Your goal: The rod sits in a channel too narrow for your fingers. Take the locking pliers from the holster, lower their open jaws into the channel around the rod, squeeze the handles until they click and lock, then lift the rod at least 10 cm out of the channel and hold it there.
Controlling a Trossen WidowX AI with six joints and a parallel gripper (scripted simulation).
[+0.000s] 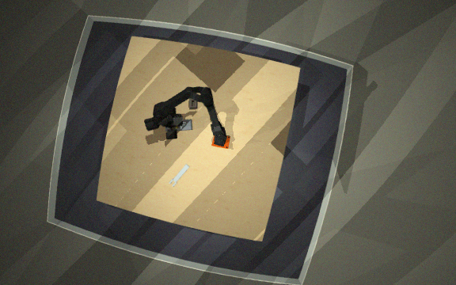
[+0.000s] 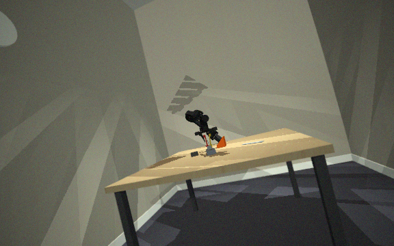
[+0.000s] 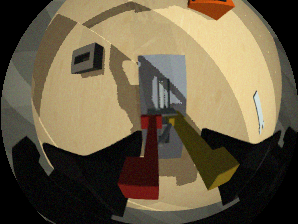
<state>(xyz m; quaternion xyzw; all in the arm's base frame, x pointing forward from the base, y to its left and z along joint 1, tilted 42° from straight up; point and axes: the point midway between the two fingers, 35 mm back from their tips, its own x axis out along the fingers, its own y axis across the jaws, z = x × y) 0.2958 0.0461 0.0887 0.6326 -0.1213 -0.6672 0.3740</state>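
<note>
Now: the grey channel block 80 mm below my gripper tip. Round my gripper tip: dark holster (50 mm behind, 170 mm to the right, 90 mm below); yellow handle (10 mm behind, 10 mm to the left); flat grey forked piece (80 mm behind, 350 mm to the left, 100 mm below).
</note>
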